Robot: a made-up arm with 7 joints.
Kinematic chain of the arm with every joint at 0, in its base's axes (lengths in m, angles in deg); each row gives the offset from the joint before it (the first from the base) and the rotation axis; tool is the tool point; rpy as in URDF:
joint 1: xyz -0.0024 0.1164 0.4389 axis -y
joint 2: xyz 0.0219 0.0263 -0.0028 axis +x
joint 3: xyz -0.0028 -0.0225 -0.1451 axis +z
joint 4: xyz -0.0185 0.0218 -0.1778 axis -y
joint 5: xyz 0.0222 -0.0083 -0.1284 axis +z
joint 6: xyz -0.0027 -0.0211 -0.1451 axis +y
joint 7: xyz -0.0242 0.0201 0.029 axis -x
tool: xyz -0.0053 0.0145 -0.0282 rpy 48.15 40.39 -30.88
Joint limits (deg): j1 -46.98..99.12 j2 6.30..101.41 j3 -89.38..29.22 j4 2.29..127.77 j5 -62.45..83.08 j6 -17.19..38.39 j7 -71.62..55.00
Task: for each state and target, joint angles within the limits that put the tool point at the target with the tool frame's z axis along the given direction. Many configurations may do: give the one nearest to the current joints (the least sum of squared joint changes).
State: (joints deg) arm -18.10 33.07 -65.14 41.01 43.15 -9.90 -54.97
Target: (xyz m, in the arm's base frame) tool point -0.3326 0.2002 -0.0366 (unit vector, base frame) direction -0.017 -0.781 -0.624
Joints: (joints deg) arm -35.30 7.09 -47.37 6.13 58.99 -17.19 -62.39
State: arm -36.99 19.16 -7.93 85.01 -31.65 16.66 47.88
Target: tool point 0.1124 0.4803 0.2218 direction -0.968 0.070 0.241
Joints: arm -46.98 58.13 28.46 92.54 -44.78 -13.15 48.13
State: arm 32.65 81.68 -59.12 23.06 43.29 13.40 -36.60
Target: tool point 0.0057 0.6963 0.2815 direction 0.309 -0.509 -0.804
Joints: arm -3.38 75.96 -46.09 4.23 58.64 37.10 -13.74
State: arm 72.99 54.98 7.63 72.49 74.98 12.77 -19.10
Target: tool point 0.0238 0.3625 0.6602 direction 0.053 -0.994 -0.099
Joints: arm 97.34 63.92 20.82 117.48 68.71 13.06 -40.61
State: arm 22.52 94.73 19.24 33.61 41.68 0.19 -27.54
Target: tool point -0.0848 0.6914 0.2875 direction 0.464 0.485 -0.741
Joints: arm -21.64 74.52 13.93 2.29 33.71 -17.05 -71.42
